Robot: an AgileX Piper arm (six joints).
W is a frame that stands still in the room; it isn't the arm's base.
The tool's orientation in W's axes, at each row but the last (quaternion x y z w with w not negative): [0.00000, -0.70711, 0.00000, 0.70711]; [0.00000, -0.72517, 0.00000, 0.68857]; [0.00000, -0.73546, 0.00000, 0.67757]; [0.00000, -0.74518, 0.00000, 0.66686]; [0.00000, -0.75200, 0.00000, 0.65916]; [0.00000, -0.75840, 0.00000, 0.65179]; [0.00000, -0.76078, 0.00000, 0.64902]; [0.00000, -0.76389, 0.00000, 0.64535]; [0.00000, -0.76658, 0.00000, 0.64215]
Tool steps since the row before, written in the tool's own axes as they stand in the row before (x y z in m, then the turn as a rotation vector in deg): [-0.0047, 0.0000, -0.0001, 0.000, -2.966, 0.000]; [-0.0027, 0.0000, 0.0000, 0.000, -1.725, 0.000]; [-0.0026, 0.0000, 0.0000, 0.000, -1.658, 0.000]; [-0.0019, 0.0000, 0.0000, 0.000, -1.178, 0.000]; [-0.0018, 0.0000, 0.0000, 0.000, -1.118, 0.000]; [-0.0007, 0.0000, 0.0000, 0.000, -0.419, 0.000]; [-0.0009, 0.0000, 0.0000, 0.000, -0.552, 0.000]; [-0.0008, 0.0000, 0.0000, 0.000, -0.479, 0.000]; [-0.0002, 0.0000, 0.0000, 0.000, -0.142, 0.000]
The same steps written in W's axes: [0.0001, 0.0000, -0.0047, 0.000, -2.966, 0.000]; [0.0001, 0.0000, -0.0027, 0.000, -1.725, 0.000]; [0.0002, 0.0000, -0.0026, 0.000, -1.658, 0.000]; [0.0002, 0.0000, -0.0019, 0.000, -1.178, 0.000]; [0.0002, 0.0000, -0.0018, 0.000, -1.118, 0.000]; [0.0001, 0.0000, -0.0007, 0.000, -0.419, 0.000]; [0.0001, 0.0000, -0.0009, 0.000, -0.552, 0.000]; [0.0001, 0.0000, -0.0008, 0.000, -0.479, 0.000]; [0.0000, 0.0000, -0.0002, 0.000, -0.142, 0.000]
